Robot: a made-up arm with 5 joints.
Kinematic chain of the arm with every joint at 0, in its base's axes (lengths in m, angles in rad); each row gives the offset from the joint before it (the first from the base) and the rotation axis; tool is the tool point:
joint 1: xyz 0 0 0.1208 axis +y
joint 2: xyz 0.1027 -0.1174 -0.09 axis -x
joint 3: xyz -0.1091 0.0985 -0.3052 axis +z
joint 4: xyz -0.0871 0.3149 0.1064 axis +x
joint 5: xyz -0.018 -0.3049 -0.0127 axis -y
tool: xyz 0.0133 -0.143 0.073
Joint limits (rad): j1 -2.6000..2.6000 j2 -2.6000..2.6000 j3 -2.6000..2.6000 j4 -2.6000..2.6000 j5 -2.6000..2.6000
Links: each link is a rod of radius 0.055 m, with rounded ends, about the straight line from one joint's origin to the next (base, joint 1, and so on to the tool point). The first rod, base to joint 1, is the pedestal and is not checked.
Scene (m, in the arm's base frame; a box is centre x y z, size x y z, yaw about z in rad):
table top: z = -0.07
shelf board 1: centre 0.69 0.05 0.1 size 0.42 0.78 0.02 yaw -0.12
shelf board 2: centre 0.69 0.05 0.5 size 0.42 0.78 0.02 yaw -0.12
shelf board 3: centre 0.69 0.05 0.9 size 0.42 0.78 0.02 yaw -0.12
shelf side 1: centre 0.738 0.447 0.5 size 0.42 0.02 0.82 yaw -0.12
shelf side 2: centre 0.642 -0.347 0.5 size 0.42 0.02 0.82 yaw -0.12
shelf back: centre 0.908 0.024 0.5 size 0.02 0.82 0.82 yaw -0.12
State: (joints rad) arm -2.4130 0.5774 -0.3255 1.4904 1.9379
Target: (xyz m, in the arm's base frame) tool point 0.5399 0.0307 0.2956
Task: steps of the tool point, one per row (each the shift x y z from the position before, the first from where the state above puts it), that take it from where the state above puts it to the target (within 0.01 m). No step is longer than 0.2 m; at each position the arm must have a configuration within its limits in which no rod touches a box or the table.
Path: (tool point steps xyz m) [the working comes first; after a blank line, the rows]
Joints at the target: -2.2293 -0.0500 -0.4465 0.5642 1.7798
Straight joint move there: touches shelf board 2.

1: -0.0721 0.1610 0.0061
2: -0.0854 0.1423 -0.0318
3: -0.0919 0.1172 -0.0654
4: -0.0924 0.0874 -0.0934
5: -0.0879 0.0538 -0.1149
6: 0.1563 -0.1183 -0.0005
7: 0.1167 -0.1507 -0.0458
8: 0.0561 -0.1639 -0.0809

